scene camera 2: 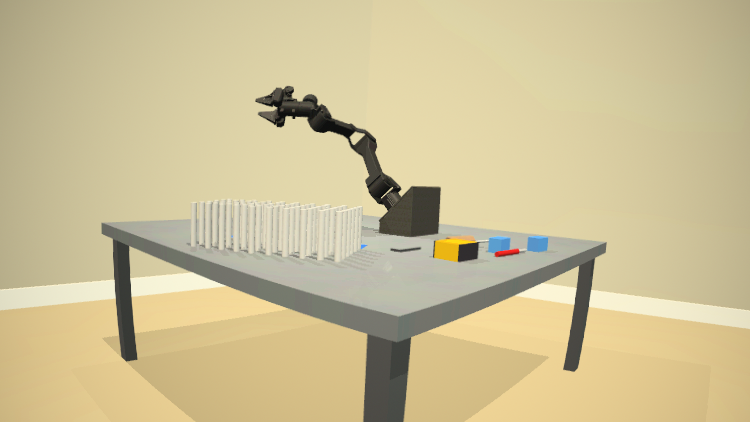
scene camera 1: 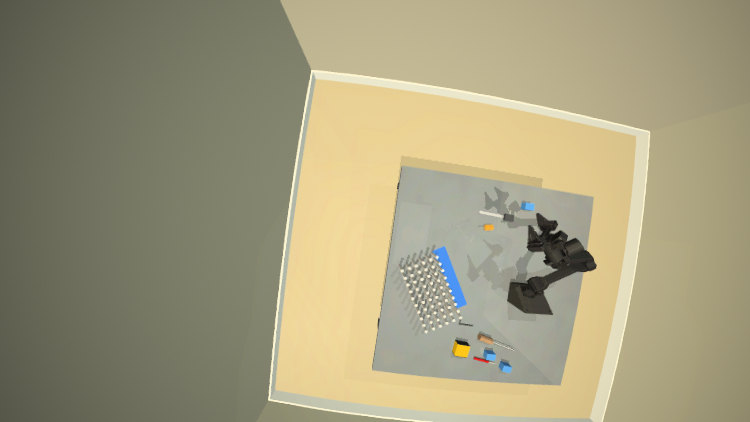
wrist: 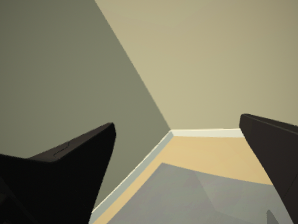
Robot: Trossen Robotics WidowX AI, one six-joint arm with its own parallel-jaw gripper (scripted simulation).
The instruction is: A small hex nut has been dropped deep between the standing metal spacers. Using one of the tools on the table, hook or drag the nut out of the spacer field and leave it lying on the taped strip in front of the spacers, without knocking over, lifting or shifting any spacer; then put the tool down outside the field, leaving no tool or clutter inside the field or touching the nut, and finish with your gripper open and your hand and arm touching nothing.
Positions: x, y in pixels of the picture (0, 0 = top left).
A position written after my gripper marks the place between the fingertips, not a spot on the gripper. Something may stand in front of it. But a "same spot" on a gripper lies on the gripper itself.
Labels:
my gripper: scene camera 2; scene camera 1; wrist 178, 125
same spot on my gripper: (scene camera 2: 272, 116) = (scene camera 1: 541, 223)

